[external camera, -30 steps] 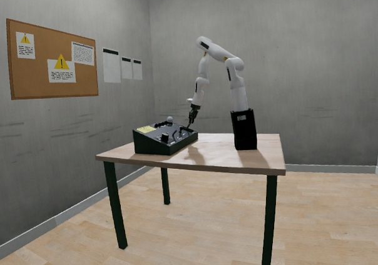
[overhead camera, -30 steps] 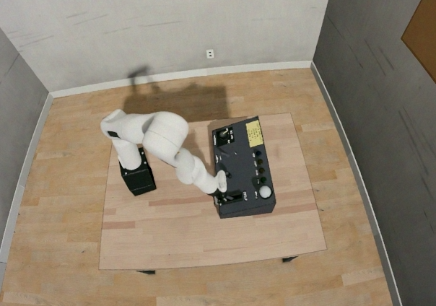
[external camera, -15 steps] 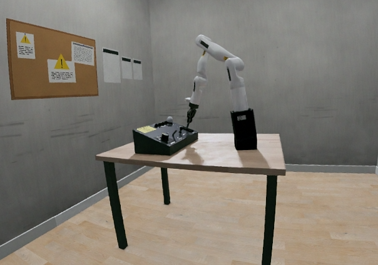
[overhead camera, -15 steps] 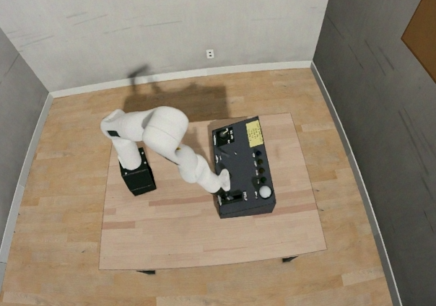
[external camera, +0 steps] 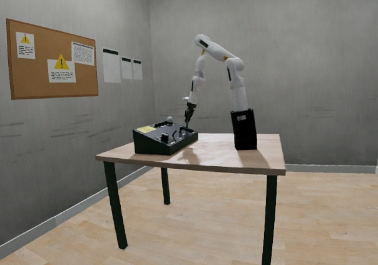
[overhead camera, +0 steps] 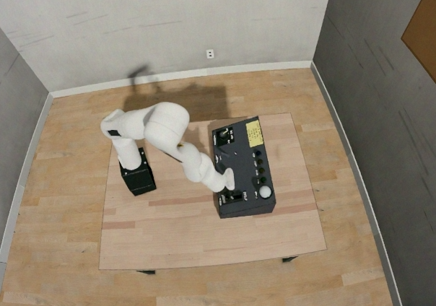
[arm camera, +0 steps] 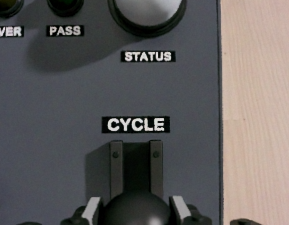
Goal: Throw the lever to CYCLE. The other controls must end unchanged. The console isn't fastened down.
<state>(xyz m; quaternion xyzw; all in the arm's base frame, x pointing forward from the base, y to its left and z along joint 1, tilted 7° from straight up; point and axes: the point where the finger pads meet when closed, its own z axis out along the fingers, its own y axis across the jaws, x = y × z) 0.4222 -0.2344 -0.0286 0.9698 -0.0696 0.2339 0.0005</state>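
My hand is 10 mm short of the lever and 40 mm above it. The rest, counted from my hand: mode control (20 mm ahead, 120 mm to the left, 70 mm below); then check toggle (40 mm ahead, 240 mm to the left, 60 mm below).
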